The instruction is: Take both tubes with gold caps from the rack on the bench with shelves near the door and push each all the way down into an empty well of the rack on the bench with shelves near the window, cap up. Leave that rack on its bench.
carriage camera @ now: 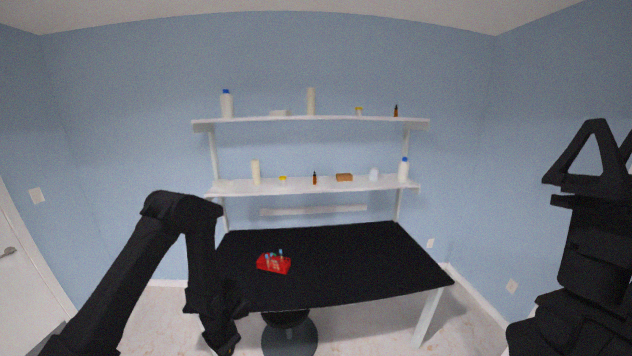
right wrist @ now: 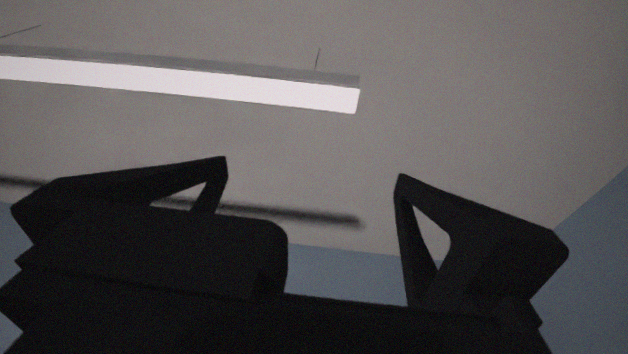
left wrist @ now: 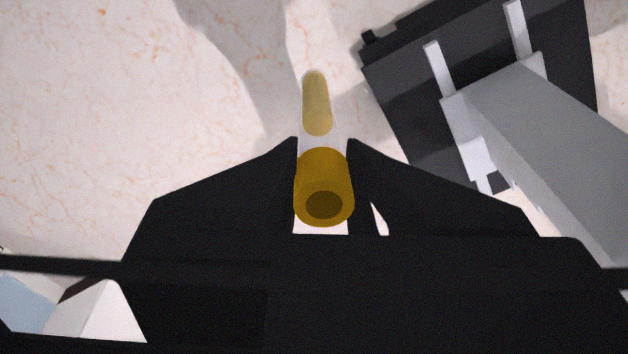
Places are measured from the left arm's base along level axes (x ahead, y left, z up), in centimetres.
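Where they show: left gripper, between the fingertips: (carriage camera: 229, 353) (left wrist: 321, 153); right gripper, between the fingertips: (carriage camera: 620, 122) (right wrist: 310, 174).
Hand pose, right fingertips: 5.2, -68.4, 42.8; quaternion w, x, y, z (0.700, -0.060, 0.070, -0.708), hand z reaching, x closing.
After its pixels a point has its place, as x, y, z.
My left gripper (left wrist: 321, 153) {23.4, -8.0, -24.5} is shut on a tube with a gold cap (left wrist: 324, 187) {23.8, -8.2, -21.9}, cap toward the camera, above the pale floor in the left wrist view. In the carriage camera the left gripper hangs low in front of the bench's near left edge, with a speck of gold at its tip. A red rack (carriage camera: 273, 264) {80.8, -12.1, -40.7} with blue-capped tubes and a green one stands on the left part of the black bench (carriage camera: 350, 260) {88.3, -61.4, -46.9} with shelves. A gold cap cannot be made out in that rack. My right gripper (right wrist: 310, 174) {5.2, -68.4, 42.8} is open and empty, raised, with ceiling behind it.
Two white shelves (carriage camera: 310, 119) (carriage camera: 300, 188) {106.3, -29.5, -1.2} with bottles and small boxes are on the wall behind the bench. A dark stool (carriage camera: 289, 336) {79.8, -16.7, -115.3} stands at the bench's front edge. A door (carriage camera: 27, 280) {70.9, 173.7, -56.7} is at the far left. A white bench leg (carriage camera: 429, 317) {64.0, -114.3, -82.5} is at the right.
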